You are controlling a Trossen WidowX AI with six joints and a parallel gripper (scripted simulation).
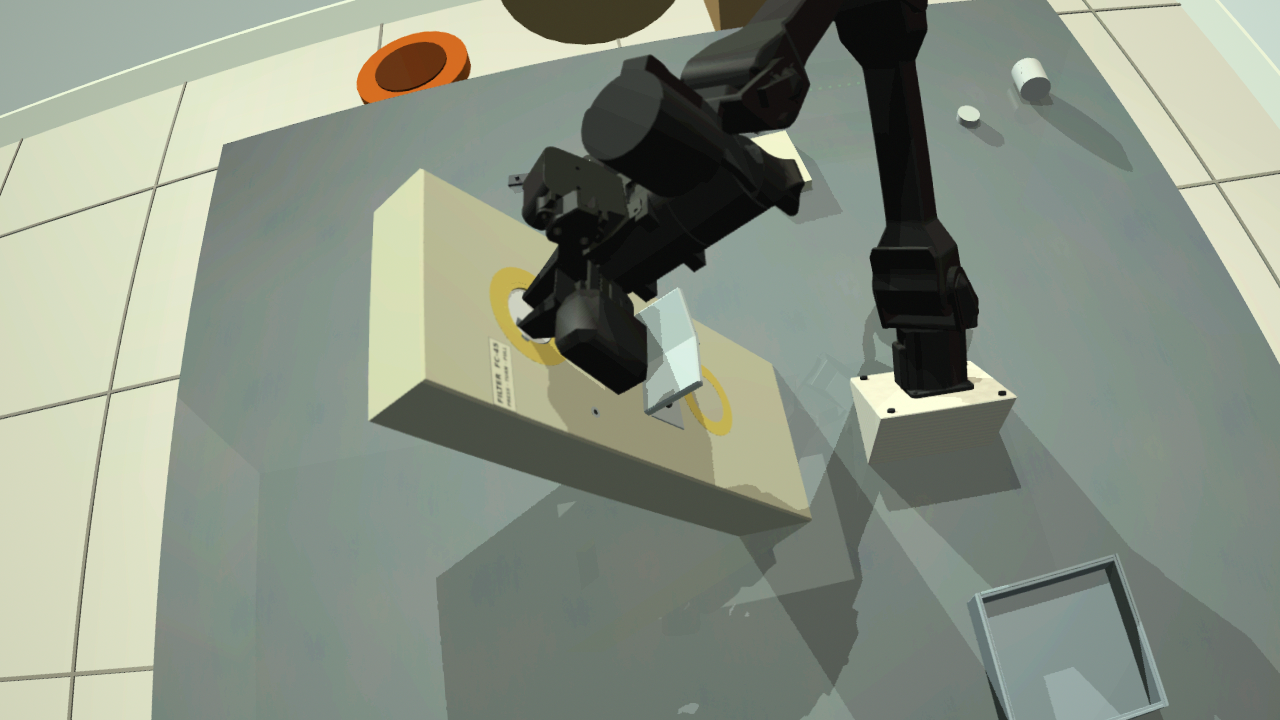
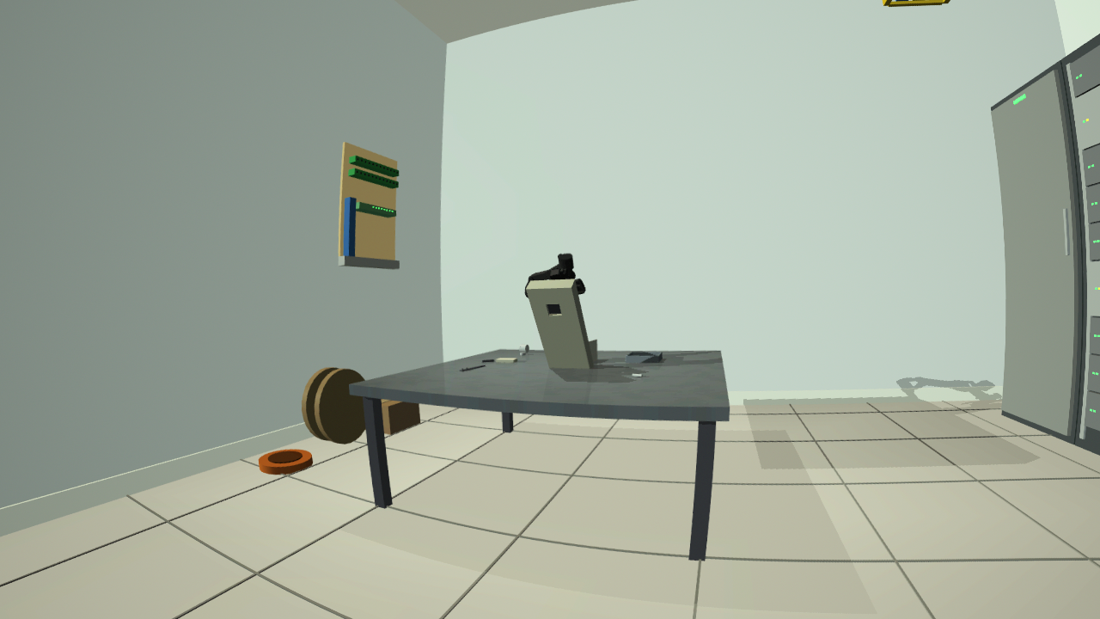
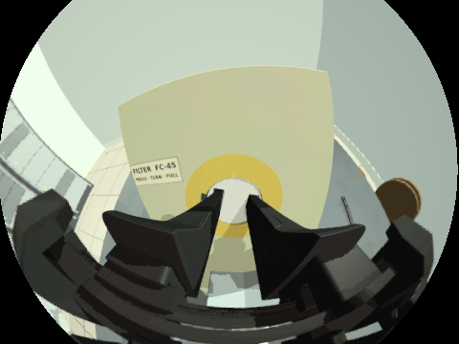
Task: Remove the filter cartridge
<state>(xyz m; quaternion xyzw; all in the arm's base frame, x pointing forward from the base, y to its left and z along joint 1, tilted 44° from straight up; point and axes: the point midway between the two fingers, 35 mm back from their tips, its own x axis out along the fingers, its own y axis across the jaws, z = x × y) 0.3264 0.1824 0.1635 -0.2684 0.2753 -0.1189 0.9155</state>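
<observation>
Now: gripper tip 10 mm short of the round filter cartridge and 10 mm above it. From my gripper tip the other things lie so: grey tray (420 mm behind, 260 mm to the left, 270 mm below); grey shelf (100 mm behind, 90 mm below).
</observation>
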